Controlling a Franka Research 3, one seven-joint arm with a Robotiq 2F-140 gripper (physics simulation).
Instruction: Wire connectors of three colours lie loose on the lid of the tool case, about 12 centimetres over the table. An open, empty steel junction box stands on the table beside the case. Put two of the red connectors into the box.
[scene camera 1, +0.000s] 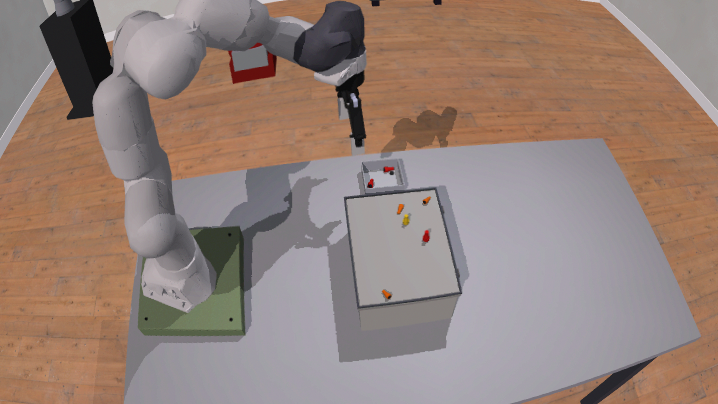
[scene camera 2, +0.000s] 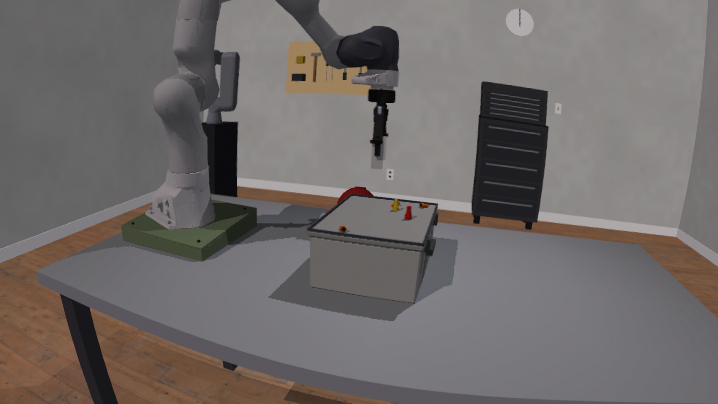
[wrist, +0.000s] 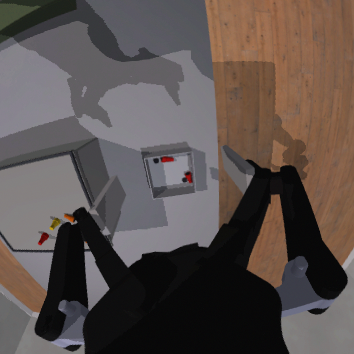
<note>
I see my gripper (scene camera 1: 351, 135), a steel junction box (scene camera 1: 390, 181) and a tool case (scene camera 1: 422, 277).
My gripper shows as well in scene camera 2 (scene camera 2: 378, 163) and in the wrist view (wrist: 170, 171).
</note>
